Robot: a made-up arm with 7 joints.
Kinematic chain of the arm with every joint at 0, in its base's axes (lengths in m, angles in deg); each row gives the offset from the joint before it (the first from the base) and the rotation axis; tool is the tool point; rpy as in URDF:
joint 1: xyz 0 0 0.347 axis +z
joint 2: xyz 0 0 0 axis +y
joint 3: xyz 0 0 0.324 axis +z
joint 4: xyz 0.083 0 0 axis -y
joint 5: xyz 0.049 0 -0.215 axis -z
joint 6: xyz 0 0 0 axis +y
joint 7: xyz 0.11 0 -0.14 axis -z
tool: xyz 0 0 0 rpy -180 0 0
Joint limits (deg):
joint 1: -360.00..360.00
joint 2: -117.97..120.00
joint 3: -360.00..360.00
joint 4: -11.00..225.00
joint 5: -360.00..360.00
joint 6: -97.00..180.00
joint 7: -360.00..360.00
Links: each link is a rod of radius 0.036 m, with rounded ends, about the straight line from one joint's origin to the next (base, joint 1, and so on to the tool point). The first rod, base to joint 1, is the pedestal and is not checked.
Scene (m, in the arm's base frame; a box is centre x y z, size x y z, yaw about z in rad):
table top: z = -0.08
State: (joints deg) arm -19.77 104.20 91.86 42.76 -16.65 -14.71 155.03
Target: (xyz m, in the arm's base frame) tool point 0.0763 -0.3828 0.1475
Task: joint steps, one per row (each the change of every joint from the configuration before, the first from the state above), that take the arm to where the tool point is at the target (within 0.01 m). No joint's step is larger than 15 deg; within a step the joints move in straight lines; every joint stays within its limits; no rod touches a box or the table.
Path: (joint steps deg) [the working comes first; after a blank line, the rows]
Joints at the target: -98.84 54.58 25.77 27.35 14.40 -34.20 155.03
Straight joint move there: clear.

1: -13.18 -8.27 -11.01 -2.57 5.18 -3.25 0.00
2: -13.18 -8.27 -11.02 -2.57 5.17 -3.25 0.00
3: -13.17 -8.27 -11.01 -2.57 5.18 -3.25 0.00
4: -13.18 -8.27 -11.02 -2.57 5.17 -3.25 0.00
5: -13.18 -8.27 -11.01 -2.57 5.18 -3.24 0.00
6: -13.18 -8.27 -11.02 -2.56 5.17 -3.25 0.00

